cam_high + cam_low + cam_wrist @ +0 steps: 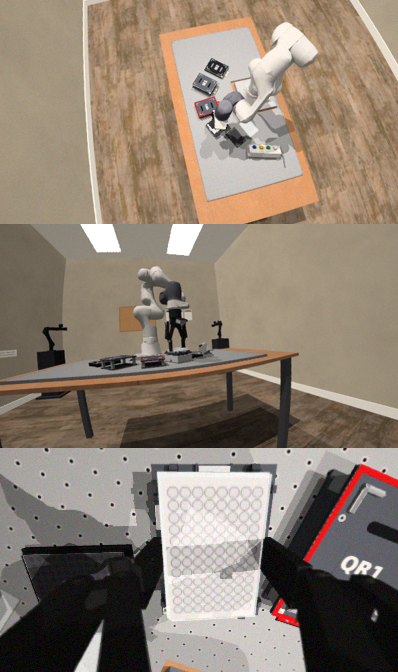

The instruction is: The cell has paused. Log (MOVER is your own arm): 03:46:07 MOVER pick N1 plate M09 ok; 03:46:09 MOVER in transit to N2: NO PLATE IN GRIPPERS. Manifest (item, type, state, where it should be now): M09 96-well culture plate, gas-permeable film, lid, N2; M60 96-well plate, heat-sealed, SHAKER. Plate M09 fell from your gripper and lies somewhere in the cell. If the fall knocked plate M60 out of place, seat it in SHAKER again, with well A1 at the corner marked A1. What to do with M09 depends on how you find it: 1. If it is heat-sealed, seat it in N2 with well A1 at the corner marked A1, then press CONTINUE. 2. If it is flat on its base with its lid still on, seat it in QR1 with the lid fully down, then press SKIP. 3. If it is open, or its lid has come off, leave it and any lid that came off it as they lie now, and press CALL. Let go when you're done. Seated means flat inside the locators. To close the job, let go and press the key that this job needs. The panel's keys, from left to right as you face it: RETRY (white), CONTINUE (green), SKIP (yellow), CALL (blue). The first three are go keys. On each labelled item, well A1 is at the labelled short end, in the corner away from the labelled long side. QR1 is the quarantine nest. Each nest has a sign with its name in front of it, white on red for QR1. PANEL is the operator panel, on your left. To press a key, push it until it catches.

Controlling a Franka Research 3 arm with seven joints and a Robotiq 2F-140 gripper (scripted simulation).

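Now: the white 96-well plate 2 cm below my hand. Also, from my hand: pale lid: 23 cm behind, 9 cm below, 7 cm to the left; dark plate: 12 cm to the left, 11 cm behind, 8 cm below; QR1 nest: 15 cm to the right, 5 cm below, 4 cm ahead.
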